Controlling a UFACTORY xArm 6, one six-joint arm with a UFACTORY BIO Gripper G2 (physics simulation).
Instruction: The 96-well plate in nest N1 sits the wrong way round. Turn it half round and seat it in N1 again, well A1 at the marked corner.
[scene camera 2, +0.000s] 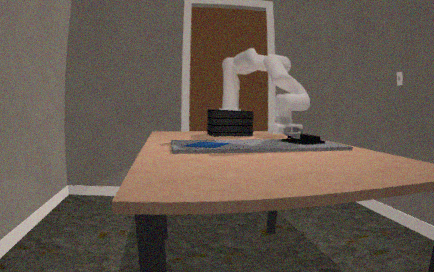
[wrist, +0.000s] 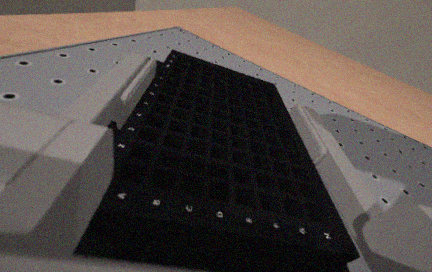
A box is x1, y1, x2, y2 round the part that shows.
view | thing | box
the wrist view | my gripper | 0, 51, 431, 271
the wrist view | black 96-well plate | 80, 49, 359, 271
